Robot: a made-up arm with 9 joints. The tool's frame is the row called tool. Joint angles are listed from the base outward.
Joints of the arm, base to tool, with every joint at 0 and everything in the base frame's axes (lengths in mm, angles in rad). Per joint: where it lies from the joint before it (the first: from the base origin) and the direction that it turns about. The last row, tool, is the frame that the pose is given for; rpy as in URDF.
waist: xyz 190 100 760 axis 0.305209 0.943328 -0.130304
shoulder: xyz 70 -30 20 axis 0.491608 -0.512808 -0.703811
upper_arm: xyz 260 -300 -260 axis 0.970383 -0.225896 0.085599
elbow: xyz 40 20 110 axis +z
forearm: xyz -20 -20 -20 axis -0.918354 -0.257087 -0.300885
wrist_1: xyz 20 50 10 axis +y
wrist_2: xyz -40 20 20 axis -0.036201 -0.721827 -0.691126
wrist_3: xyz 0 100 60 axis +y
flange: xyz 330 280 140 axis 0.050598 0.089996 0.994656
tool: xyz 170 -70 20 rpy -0.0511 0.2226 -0.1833
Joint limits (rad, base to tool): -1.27..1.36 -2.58..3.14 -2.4..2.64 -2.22..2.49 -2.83..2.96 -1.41..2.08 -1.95..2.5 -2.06..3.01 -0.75..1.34
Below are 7 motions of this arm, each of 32 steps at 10 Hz.
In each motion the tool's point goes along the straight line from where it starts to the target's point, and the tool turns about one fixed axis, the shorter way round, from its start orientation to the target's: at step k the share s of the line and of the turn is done. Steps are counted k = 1, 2, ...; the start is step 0. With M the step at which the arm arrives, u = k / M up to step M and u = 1 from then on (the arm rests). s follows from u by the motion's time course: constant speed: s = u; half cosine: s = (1 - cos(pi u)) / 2; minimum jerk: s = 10 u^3 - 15 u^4 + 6 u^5.
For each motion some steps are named. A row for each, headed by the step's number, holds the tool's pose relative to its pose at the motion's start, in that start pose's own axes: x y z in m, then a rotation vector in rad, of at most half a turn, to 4 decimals.
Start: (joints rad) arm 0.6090 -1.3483 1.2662 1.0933 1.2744 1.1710 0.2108 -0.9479 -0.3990
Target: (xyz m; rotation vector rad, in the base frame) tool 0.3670 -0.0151 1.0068 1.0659 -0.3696 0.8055
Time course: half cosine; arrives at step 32
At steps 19, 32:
19: -0.3223 -0.1118 0.1777 0.3370 -0.3931 0.5597
32: -0.4996 -0.1733 0.2754 0.5224 -0.6093 0.8676

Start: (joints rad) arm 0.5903 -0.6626 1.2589 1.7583 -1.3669 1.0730 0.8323 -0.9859 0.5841
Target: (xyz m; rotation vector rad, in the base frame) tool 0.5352 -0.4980 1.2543 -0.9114 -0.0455 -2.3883
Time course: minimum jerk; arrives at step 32
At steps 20, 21, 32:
20: 0.2178 0.0633 -0.1289 0.5246 0.4930 0.4087
21: 0.2327 0.0676 -0.1377 0.5606 0.5268 0.4367
32: 0.3005 0.0873 -0.1778 0.7238 0.6802 0.5639

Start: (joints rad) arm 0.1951 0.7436 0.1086 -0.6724 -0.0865 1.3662 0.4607 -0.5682 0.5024
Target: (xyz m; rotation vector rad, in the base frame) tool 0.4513 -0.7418 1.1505 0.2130 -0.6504 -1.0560
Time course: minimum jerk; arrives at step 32
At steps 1, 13, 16, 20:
1: -0.0002 0.0000 0.0001 0.0000 -0.0004 0.0000
13: -0.2619 -0.0502 0.1014 0.0163 -0.4406 0.0259
16: -0.3990 -0.0765 0.1544 0.0249 -0.6710 0.0394
20: -0.5783 -0.1109 0.2239 0.0360 -0.9727 0.0572

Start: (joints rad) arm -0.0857 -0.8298 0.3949 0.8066 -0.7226 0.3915 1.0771 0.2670 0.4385
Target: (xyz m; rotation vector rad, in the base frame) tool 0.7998 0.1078 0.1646 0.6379 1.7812 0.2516
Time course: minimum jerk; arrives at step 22
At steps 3, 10, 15, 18, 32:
3: 0.0006 -0.0104 -0.0086 0.0192 0.0061 -0.0054
10: 0.0115 -0.2118 -0.1745 0.3901 0.1238 -0.1087
15: 0.0225 -0.4141 -0.3413 0.7628 0.2421 -0.2126
18: 0.0264 -0.4870 -0.4014 0.8972 0.2847 -0.2501
32: 0.0277 -0.5099 -0.4203 0.9393 0.2981 -0.2618

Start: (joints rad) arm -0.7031 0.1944 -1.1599 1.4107 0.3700 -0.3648 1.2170 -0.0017 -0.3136
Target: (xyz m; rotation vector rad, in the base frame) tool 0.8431 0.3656 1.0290 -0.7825 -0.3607 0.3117
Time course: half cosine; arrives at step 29
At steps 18, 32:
18: 0.1210 -0.0127 -0.3056 -0.1635 0.5348 0.2924
32: 0.1767 -0.0186 -0.4460 -0.2387 0.7806 0.4269

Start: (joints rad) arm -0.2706 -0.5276 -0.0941 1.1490 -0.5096 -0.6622 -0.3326 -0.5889 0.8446
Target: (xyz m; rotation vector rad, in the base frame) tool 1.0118 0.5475 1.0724 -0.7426 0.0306 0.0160
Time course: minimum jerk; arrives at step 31
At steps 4, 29, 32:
4: -0.0040 -0.0136 -0.0025 -0.0135 0.0169 -0.0368
29: -0.2294 -0.7725 -0.1416 -0.7698 0.9605 -2.0905
32: -0.2300 -0.7744 -0.1420 -0.7717 0.9629 -2.0956

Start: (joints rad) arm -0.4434 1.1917 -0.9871 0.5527 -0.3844 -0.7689 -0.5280 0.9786 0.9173
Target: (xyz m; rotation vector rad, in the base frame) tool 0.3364 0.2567 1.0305 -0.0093 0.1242 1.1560
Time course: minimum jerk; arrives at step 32
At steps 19, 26, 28, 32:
19: -0.3671 0.2975 -0.0563 -0.1582 -0.2654 0.2530
26: -0.5199 0.4213 -0.0797 -0.2241 -0.3759 0.3583
28: -0.5378 0.4358 -0.0825 -0.2318 -0.3888 0.3706
32: -0.5465 0.4429 -0.0838 -0.2356 -0.3952 0.3767

